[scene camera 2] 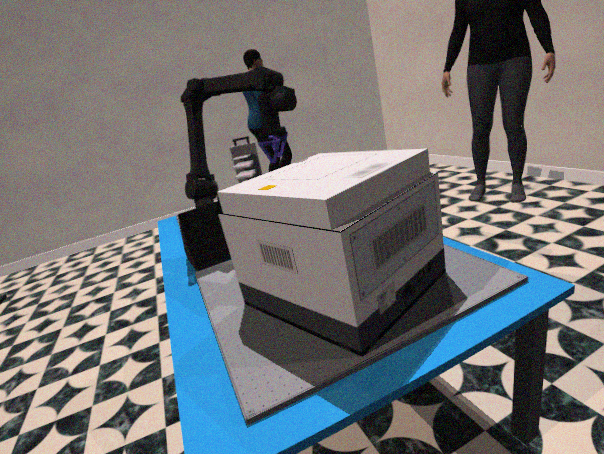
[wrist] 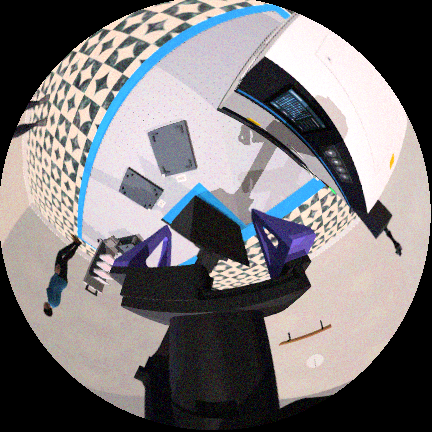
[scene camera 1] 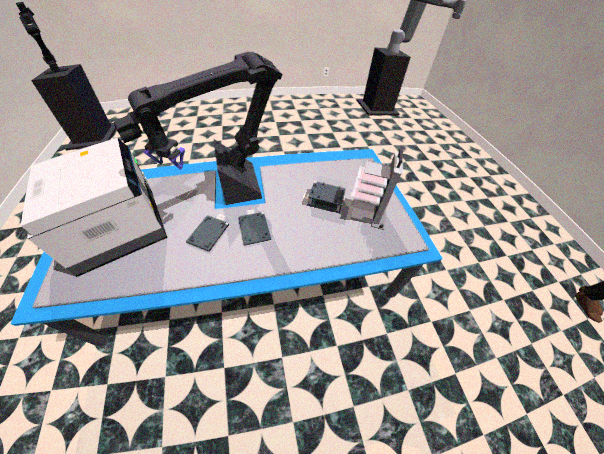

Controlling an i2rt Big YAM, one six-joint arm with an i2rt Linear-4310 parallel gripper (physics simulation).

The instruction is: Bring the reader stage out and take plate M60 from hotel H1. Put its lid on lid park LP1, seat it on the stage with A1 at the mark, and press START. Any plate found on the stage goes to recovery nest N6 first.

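Frame: origin at the arm's base, x ahead, y left, z up, level; centimetres.
Where they show: gripper, between the fingertips: (scene camera 2: 277,160) (wrist: 208,221) (scene camera 1: 171,166); arm's base, origin of its link: (scene camera 2: 212,219) (wrist: 211,249) (scene camera 1: 232,161).
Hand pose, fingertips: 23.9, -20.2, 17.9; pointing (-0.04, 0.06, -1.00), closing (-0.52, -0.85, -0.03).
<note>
Things, the pixels of their centre, and the offset from my fingertips, as dx, dy, dz. "pt": a spot on its surface instead.
- white reader, middle of its body: (scene camera 2: 331,232) (wrist: 327,94) (scene camera 1: 99,203) -1.1, -36.2, -15.3
- lit screen, a spot on its surface: (wrist: 296,107) pt +3.7, -14.8, -1.6
- grey upright rack, middle of its body: (scene camera 1: 379,185) (scene camera 2: 246,170) (wrist: 101,268) +6.5, +84.1, -13.8
- raised dark nest, middle of its body: (scene camera 1: 326,195) (wrist: 129,248) -3.8, +64.4, -27.6
My gripper (scene camera 1: 171,165) (scene camera 2: 274,150) (wrist: 208,221) is open and empty, in the air beside the reader's front. The white reader (scene camera 1: 75,185) (scene camera 2: 295,215) (wrist: 370,95) stands at one table end. Its dark front panel shows a lit screen (wrist: 296,107) and a row of round buttons (wrist: 337,165) in the wrist view; their labels are unreadable. The stage does not show outside the reader. A grey upright rack (scene camera 1: 386,197) (scene camera 2: 243,149) holds several pinkish-white plates (scene camera 1: 371,188) (wrist: 104,265) at the other end. Which plate is M60 cannot be told.
Two flat dark pads (scene camera 1: 207,233) (scene camera 1: 255,229) (wrist: 172,147) (wrist: 141,187) with small white tags lie between reader and rack. A raised dark nest (scene camera 1: 326,195) stands beside the rack. The arm's black base (scene camera 1: 239,185) (scene camera 2: 204,237) is at the blue table edge. Two people stand beyond the table.
</note>
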